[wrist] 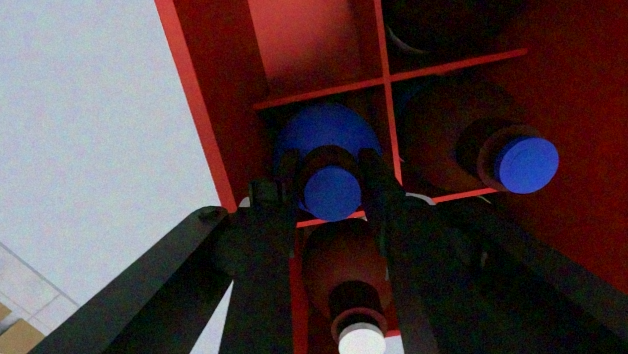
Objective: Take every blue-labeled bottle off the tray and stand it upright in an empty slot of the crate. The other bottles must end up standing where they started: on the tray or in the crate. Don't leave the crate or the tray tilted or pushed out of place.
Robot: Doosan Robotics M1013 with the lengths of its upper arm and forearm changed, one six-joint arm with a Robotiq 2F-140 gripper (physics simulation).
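Observation:
My gripper (328,171) is shut on a blue bottle with a blue cap (332,194), one finger on each side of it. The bottle is upright within a slot of the red crate (210,145), beside the crate's left wall. Whether its base touches the crate floor is hidden. Right of it, across a divider, a dark brown bottle with a blue cap (529,165) stands in another slot. Below it in the view, a brown bottle with a white cap (362,340) stands in the neighbouring slot. The slot above the held bottle shows bare red floor. The tray does not show clearly.
Part of another dark bottle (440,25) shows in the slot at the top right. Thin red dividers (325,92) stand close around the held bottle. A pale table top (100,110) lies left of the crate, with tan boxes (22,337) beyond it at the lower left.

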